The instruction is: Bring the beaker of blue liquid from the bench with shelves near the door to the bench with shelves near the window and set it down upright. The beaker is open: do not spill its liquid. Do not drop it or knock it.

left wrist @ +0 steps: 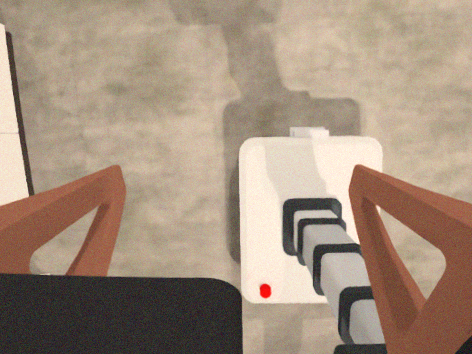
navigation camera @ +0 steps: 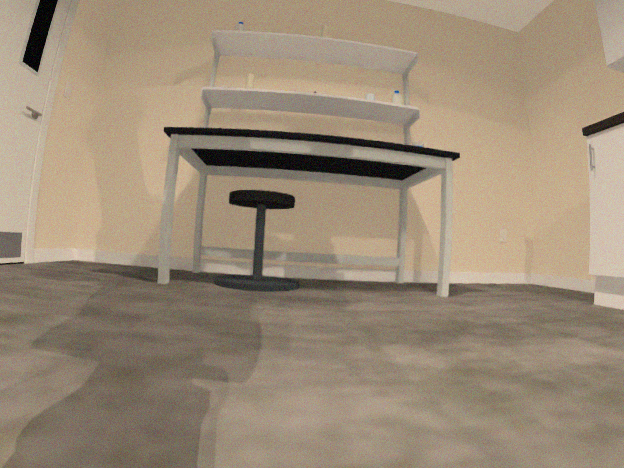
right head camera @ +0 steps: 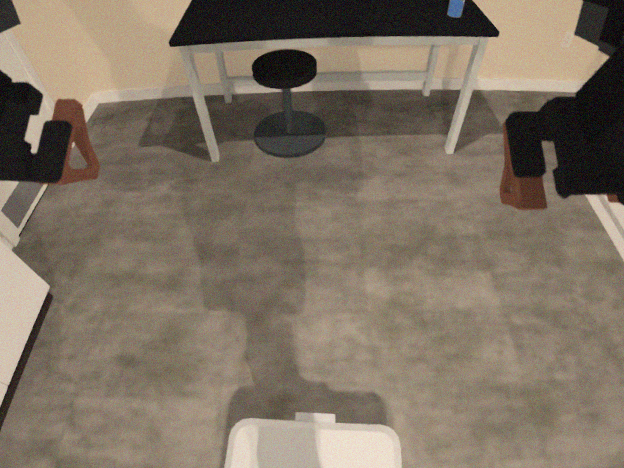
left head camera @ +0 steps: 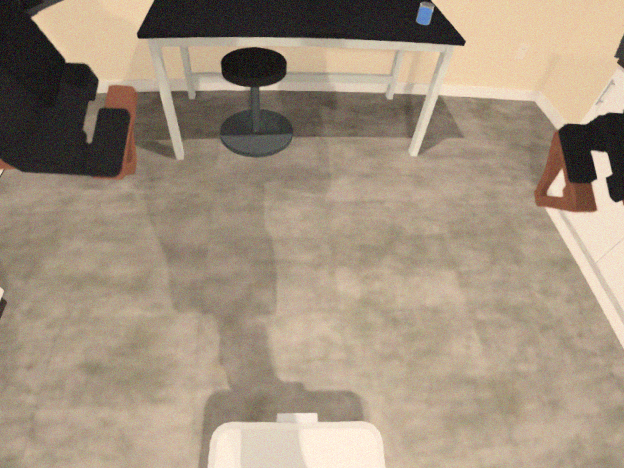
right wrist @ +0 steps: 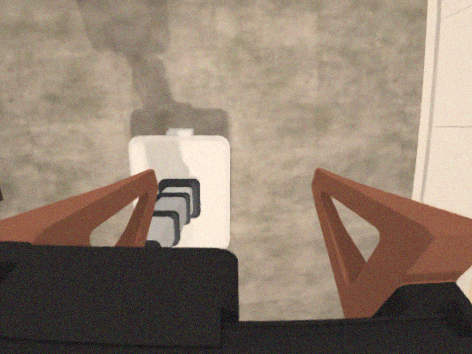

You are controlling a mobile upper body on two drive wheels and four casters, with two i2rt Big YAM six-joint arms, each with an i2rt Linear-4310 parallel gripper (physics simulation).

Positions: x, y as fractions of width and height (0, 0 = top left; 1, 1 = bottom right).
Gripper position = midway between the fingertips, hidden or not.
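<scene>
Left gripper (left head camera: 0.13, 0.35), (right head camera: 0.08, 0.36), (left wrist: 0.50, 0.50). Right gripper (right head camera: 0.89, 0.42), (left head camera: 0.93, 0.43), (right wrist: 0.50, 0.50). White cabinet (right wrist: 0.92, 0.52).
</scene>
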